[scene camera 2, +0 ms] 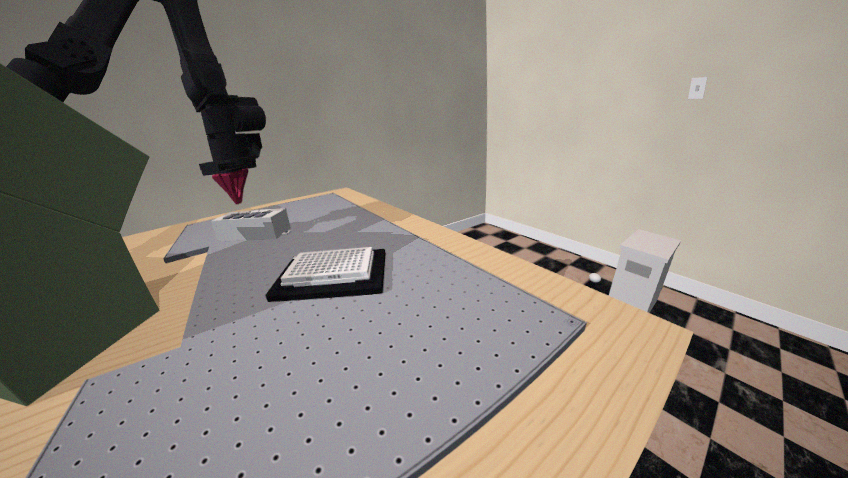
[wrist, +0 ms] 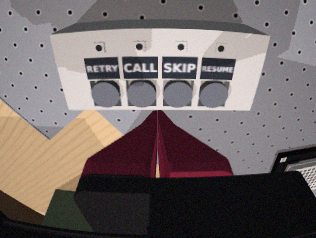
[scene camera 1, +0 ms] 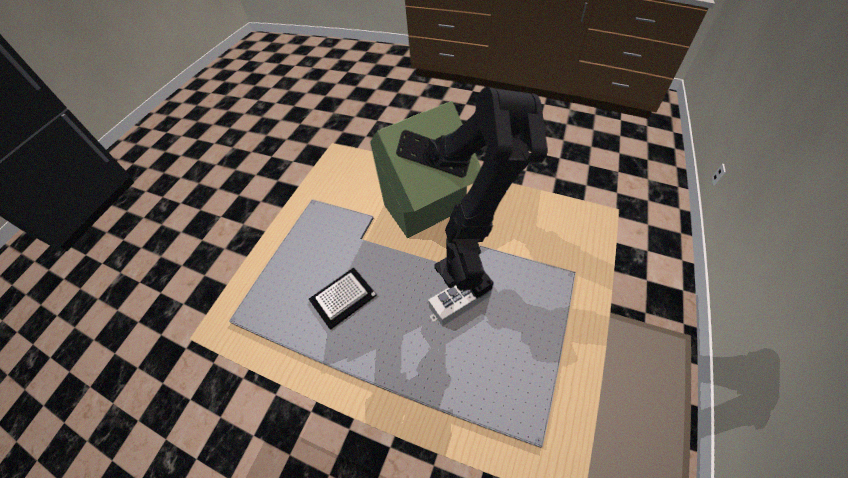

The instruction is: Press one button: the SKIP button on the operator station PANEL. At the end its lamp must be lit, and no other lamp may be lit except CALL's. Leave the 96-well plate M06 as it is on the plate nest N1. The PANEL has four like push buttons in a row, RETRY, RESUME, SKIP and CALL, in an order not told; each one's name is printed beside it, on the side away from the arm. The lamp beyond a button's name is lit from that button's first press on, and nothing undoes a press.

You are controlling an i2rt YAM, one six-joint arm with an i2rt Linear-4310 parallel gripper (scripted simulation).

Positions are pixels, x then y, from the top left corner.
Labels:
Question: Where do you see an operator station panel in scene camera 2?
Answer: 275, 222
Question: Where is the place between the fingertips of my gripper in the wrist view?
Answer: At 157, 118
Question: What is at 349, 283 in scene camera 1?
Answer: A 96-well plate M06.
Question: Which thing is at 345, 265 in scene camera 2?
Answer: A 96-well plate M06.

